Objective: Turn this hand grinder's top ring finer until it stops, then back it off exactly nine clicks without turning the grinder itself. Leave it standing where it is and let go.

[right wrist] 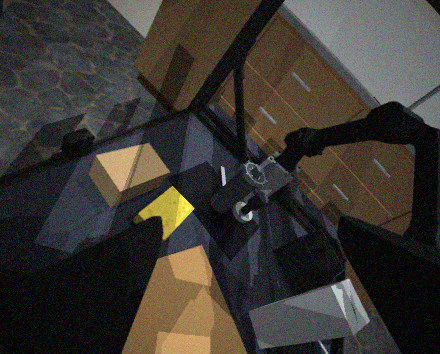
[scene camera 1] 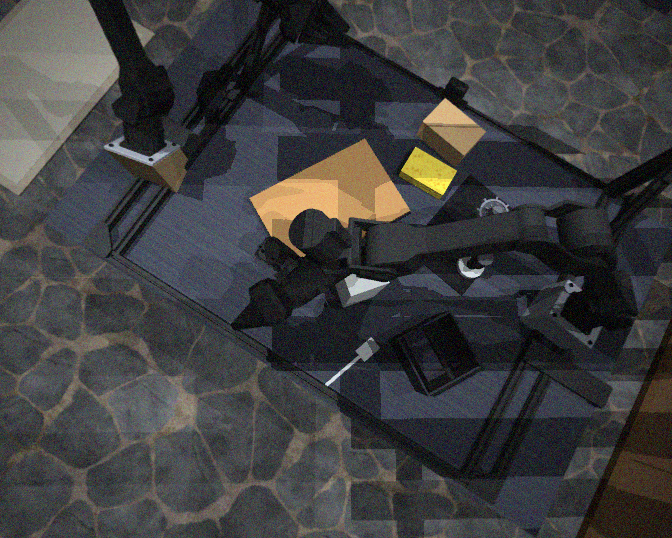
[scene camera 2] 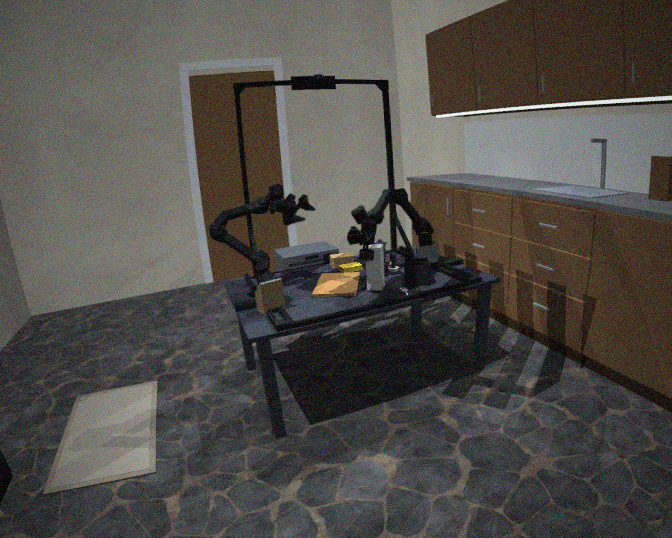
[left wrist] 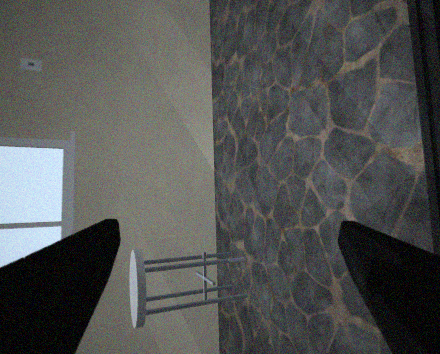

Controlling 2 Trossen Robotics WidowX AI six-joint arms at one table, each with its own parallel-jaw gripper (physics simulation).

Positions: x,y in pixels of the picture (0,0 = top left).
Scene:
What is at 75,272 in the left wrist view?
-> My left gripper.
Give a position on a white block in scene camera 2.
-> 374,269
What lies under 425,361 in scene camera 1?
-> A black tray.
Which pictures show the white block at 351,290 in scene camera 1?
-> The right wrist view, scene camera 1 and scene camera 2 only.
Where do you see a black tray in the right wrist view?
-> At 308,262

